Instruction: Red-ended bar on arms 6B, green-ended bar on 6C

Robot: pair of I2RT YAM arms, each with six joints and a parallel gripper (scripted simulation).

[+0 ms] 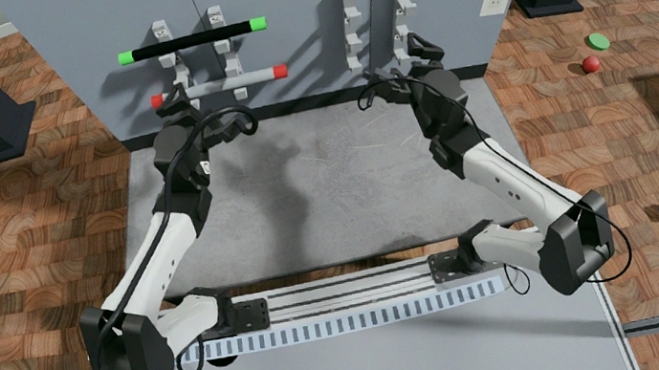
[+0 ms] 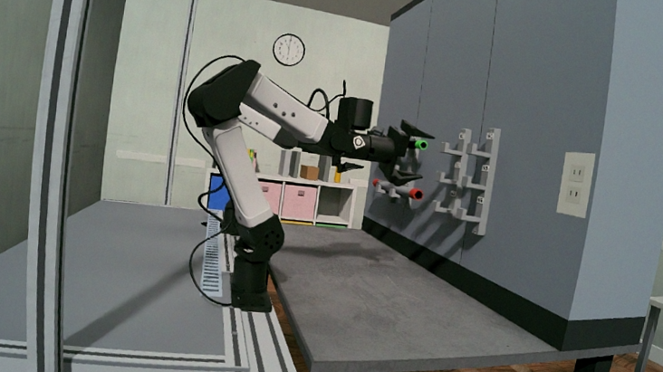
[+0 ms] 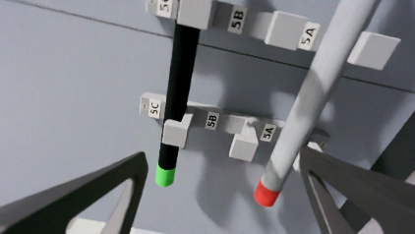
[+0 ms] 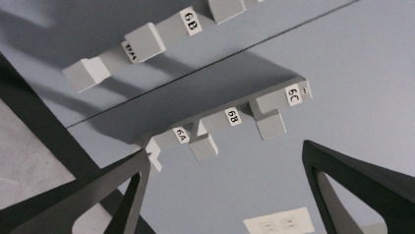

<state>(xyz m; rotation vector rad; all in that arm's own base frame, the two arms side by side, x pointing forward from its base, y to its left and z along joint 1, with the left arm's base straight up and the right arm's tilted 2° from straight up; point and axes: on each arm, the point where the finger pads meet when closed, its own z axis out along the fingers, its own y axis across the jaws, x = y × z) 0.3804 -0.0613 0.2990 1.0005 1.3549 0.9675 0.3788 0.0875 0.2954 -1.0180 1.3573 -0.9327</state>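
Note:
Right now the red-ended bar is 12 cm ahead of my left hand, 3 cm to the right of it and 10 cm below it. Round my left hand: blue-grey wall 27 cm ahead, 23 cm to the right, 14 cm above; rack strip 11 cm ahead, 36 cm to the right, 3 cm below; green-ended bar 13 cm ahead, 1 cm to the right, 5 cm above.
My right hand is 12 cm short of the rack strip, 7 cm to the right of it and 4 cm above it. Also, from my right hand: red-ended bar (40 cm to the left, 13 cm ahead, 11 cm below); then blue-grey wall (28 cm ahead, 20 cm to the left, 14 cm above); then outlet plate (30 cm to the right, 15 cm ahead, 1 cm below).

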